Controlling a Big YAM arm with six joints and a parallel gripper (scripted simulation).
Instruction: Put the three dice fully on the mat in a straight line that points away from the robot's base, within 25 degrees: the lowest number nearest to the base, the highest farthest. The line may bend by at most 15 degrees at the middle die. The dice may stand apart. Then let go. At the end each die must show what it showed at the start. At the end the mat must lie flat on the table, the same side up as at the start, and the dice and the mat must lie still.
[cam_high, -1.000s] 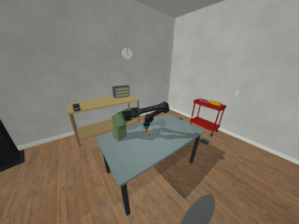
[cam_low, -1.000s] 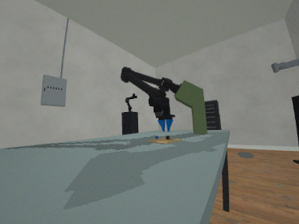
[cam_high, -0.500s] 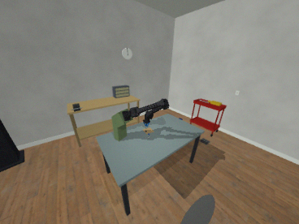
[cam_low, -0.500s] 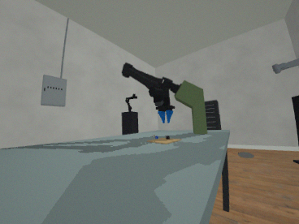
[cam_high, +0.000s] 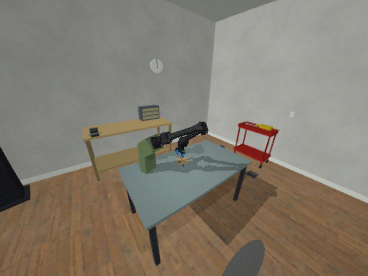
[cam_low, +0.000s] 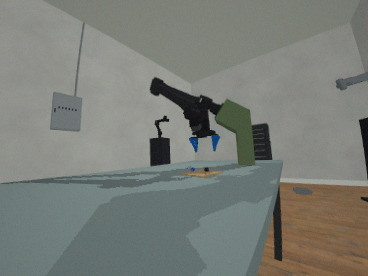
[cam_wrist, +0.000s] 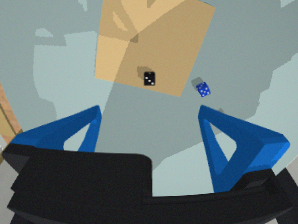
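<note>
The blue die is 100 mm below my hand, 80 mm to the right of it and 30 mm behind it. The rest, counted from my hand: black die 90 mm below; then white die 130 mm to the right, 100 mm below, 100 mm behind; then tan mat 100 mm below, 50 mm ahead.
</note>
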